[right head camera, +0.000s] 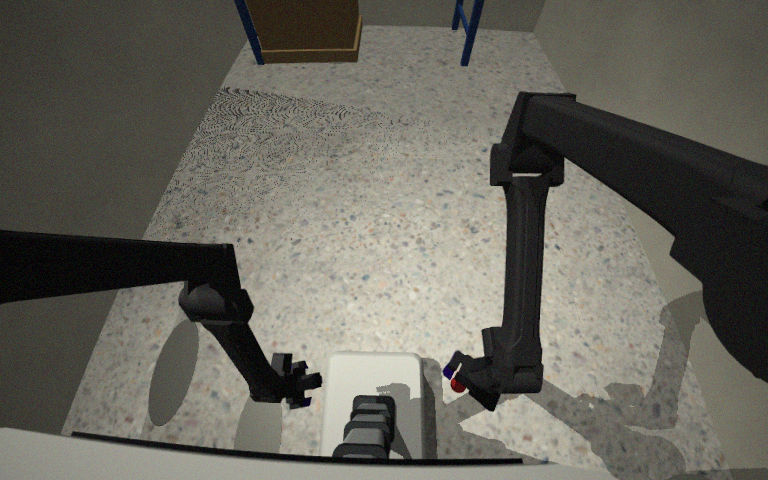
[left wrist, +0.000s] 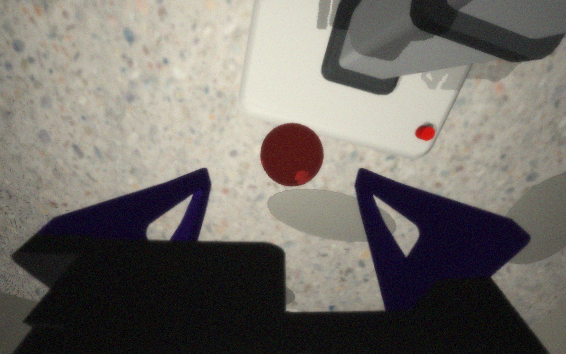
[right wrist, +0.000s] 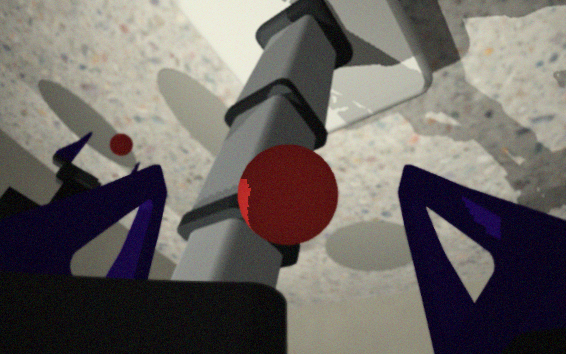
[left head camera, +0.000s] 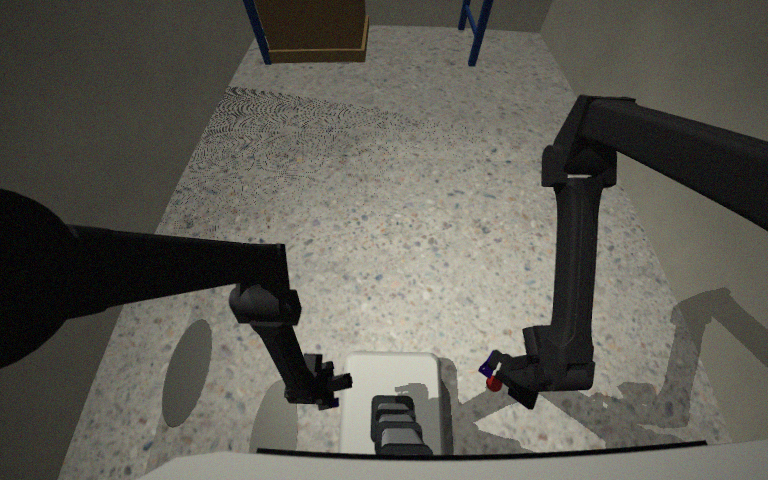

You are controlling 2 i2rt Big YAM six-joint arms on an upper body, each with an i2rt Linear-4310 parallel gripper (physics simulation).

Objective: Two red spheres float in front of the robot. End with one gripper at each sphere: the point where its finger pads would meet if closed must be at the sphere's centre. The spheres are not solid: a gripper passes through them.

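Places are measured from the left arm's base along level axes (x ahead, y left, z up), in millimetres.
Pixels of known places: left gripper, fingertip midpoint: (left wrist: 282, 176) (right wrist: 115, 148); right gripper, fingertip midpoint: (right head camera: 458, 381) (right wrist: 282, 178) (left head camera: 494, 380).
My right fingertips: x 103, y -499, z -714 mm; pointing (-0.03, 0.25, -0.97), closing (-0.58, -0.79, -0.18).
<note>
Ahead of a thing's pixels: the offset from my right fingertips to its top centre. "spot": to the spot under its first point. Level surfaces: height alone.
The left sphere, dark red {444 mm left, 18 mm back, 275 mm down} (left wrist: 292, 154) (right wrist: 121, 144), lies between the tips of my open left gripper (left head camera: 338, 392) (right head camera: 309, 391) (left wrist: 282, 176) (right wrist: 115, 148). In the left wrist view it sits a little above and right of the midpoint of the tips. The gripper hides it in both head views. The right sphere, red {2 mm left, 7 mm back, 22 mm up} (left head camera: 493, 383) (right head camera: 458, 384) (left wrist: 425, 132) (right wrist: 288, 194), lies between the fingers of my open right gripper (left head camera: 502, 386) (right head camera: 465, 388) (right wrist: 282, 178). In the right wrist view it is almost centred sideways, its centre slightly below the line of the tips.
A white base {802 mm down} (left head camera: 362, 370) (right head camera: 345, 370) (left wrist: 280, 75) with a grey, black-banded column (left head camera: 396, 421) (right head camera: 370, 421) (right wrist: 280, 120) stands between the grippers. A white edge {spot: 284 mm left, 28 mm back, 657 mm up} (left head camera: 396, 469) runs along the bottom. A brown box (left head camera: 317, 55) and blue posts (left head camera: 478, 39) stand at the back.
</note>
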